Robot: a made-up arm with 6 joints.
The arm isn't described. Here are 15 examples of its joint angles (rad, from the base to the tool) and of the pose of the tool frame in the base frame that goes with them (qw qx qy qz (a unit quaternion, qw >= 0); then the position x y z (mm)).
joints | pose
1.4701 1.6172 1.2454 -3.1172 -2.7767 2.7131 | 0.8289 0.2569 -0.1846 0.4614 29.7 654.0 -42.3
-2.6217 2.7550 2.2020 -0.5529 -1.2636 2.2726 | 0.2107 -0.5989 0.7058 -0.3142 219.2 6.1 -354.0
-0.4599 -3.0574 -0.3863 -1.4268 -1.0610 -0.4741 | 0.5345 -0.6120 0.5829 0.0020 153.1 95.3 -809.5
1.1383 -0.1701 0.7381 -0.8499 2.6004 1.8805 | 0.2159 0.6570 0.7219 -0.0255 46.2 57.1 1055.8
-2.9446 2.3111 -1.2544 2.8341 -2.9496 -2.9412 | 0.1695 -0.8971 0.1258 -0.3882 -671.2 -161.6 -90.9
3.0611 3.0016 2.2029 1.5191 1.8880 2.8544 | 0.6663 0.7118 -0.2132 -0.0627 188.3 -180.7 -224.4
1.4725 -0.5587 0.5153 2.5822 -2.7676 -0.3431 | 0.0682 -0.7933 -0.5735 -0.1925 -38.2 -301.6 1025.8
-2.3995 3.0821 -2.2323 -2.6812 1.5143 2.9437 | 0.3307 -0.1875 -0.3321 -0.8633 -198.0 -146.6 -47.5
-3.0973 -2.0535 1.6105 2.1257 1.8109 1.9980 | 0.5175 0.8259 0.1869 0.1230 777.0 -113.8 225.4
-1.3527 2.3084 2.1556 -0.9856 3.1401 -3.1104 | 0.1324 0.2306 -0.5688 0.7783 85.2 -223.6 -245.3
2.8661 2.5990 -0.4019 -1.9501 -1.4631 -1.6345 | 0.3050 0.3461 -0.7489 0.4758 -634.6 11.5 -573.0
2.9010 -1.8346 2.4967 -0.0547 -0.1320 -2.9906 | 0.9626 -0.0406 -0.2589 -0.0684 293.1 -109.0 488.7
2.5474 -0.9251 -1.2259 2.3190 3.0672 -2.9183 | 0.2068 0.3567 -0.3472 -0.8423 557.9 -428.2 482.9
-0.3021 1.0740 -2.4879 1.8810 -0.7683 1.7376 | 0.2990 0.5797 0.0554 -0.7560 71.6 -80.6 643.5
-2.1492 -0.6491 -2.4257 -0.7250 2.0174 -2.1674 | 0.2032 -0.2032 0.4698 0.8347 231.9 441.0 433.3
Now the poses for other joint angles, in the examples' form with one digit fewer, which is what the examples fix.
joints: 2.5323 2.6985 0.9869 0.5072 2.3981 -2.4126
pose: 0.973 0.178 -0.018 -0.143 -95 -31 -526
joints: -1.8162 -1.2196 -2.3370 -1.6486 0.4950 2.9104
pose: 0.145 0.946 -0.020 -0.290 66 385 4
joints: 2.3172 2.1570 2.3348 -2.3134 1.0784 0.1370
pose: 0.244 0.544 0.739 0.313 -39 121 -287
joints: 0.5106 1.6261 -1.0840 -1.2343 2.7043 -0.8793
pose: 0.092 0.129 -0.953 0.260 689 363 410
